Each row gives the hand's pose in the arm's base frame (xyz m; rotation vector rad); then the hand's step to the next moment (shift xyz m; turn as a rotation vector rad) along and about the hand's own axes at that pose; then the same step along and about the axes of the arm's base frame.
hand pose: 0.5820 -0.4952 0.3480 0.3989 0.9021 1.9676
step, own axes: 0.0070 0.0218 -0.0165 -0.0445 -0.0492 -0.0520
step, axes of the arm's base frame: -0.0266 -0.0083 0.0041 0.0230 -0.0442 -0.0680
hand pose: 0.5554 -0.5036 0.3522 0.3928 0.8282 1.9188
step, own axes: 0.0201 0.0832 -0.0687 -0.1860 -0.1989 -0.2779
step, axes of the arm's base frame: -0.1044 -0.0331 0.0070 0.0563 -0.2098 -0.3228
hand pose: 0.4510 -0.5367 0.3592 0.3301 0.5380 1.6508
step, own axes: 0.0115 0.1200 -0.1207 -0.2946 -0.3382 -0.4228
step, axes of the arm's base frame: -0.1647 -0.0177 -0.0406 0.1177 -0.3275 -0.5087
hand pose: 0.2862 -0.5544 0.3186 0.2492 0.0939 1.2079
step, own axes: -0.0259 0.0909 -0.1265 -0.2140 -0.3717 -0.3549
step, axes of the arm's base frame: -0.1179 0.0238 -0.1023 0.1907 -0.2730 -0.4461
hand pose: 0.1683 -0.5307 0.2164 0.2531 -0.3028 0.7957
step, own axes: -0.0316 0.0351 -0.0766 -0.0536 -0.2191 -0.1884
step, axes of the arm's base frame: -0.0335 0.0284 -0.0786 0.1568 -0.1200 -0.2176
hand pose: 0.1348 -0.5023 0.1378 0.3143 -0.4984 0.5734
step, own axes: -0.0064 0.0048 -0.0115 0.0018 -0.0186 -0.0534
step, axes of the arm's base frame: -0.0033 0.0058 -0.0123 0.0314 0.0081 -0.0464
